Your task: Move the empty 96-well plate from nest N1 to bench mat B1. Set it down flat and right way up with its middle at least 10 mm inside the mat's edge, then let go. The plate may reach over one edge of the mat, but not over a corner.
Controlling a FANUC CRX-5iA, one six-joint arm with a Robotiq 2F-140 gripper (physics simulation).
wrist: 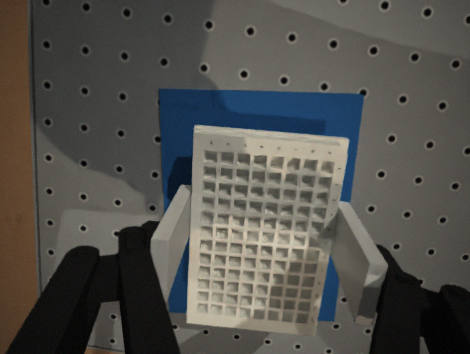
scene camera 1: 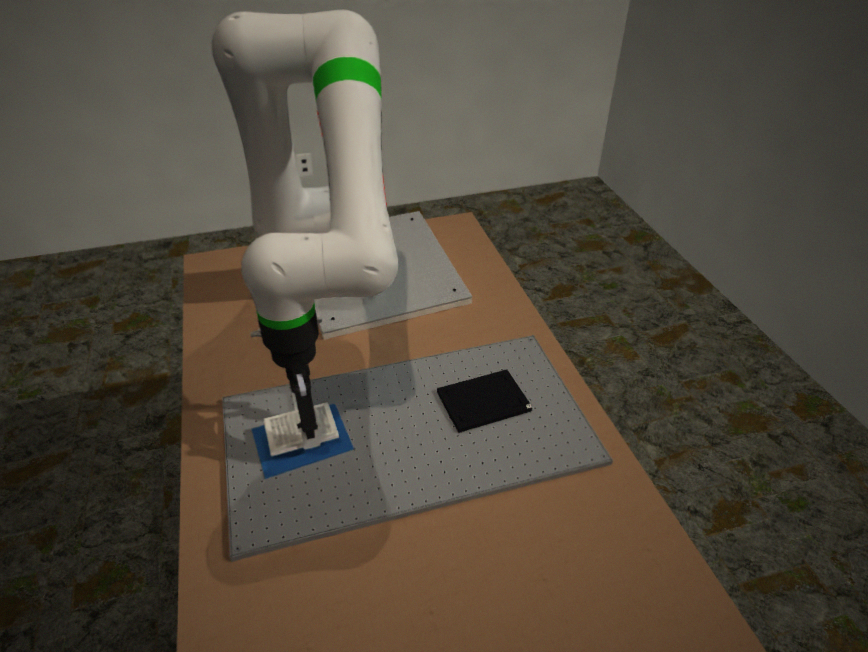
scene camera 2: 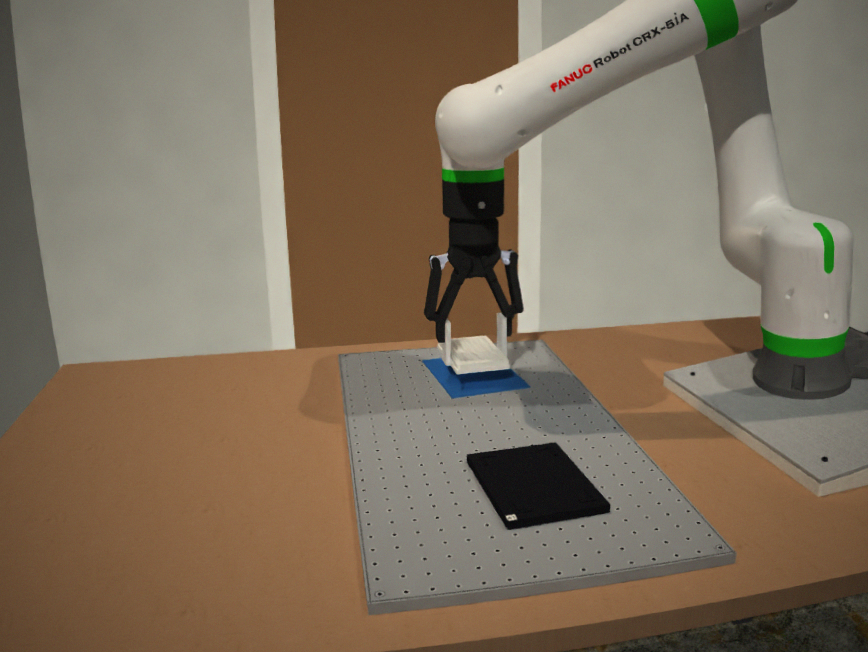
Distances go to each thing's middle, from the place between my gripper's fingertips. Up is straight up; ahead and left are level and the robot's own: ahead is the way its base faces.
The blue bench mat B1 (scene camera 1: 278, 464) is 10 mm to the right of my hand and 30 mm below it. The rest, counted from my hand: black nest N1 (scene camera 2: 552, 485): 40 mm ahead, 360 mm to the left, 20 mm below; white 96-well plate (scene camera 1: 283, 435): 10 mm to the right, 10 mm above.
